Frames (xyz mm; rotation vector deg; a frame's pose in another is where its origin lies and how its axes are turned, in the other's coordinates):
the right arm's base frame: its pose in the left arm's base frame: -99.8 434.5 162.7 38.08 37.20 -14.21
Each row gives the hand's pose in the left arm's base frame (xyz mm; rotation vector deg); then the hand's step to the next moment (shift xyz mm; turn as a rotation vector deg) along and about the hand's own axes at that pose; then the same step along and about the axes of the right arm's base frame.
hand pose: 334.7 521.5 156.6 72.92 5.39 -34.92
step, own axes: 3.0 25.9 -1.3 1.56 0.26 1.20
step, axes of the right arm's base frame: -1.4 19.7 17.1 0.90 -0.80 1.58
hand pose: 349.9 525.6 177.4 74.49 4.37 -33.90
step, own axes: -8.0 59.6 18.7 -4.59 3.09 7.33
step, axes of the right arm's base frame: -26.6 31.7 47.4 -7.56 -2.16 4.75
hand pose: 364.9 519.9 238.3 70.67 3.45 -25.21
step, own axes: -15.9 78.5 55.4 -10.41 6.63 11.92
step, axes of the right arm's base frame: -56.5 27.4 74.4 -15.38 -2.29 7.25
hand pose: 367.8 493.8 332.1 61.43 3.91 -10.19
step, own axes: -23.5 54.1 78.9 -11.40 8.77 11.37
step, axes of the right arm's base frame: -67.3 4.9 71.8 -16.94 -0.45 6.99
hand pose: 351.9 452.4 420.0 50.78 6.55 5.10
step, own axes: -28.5 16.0 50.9 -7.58 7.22 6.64
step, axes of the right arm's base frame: -45.6 -11.2 38.2 -11.73 1.09 3.86
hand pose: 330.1 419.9 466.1 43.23 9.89 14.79
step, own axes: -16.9 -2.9 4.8 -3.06 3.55 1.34
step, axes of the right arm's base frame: -12.7 -12.5 1.1 -4.76 1.02 0.19
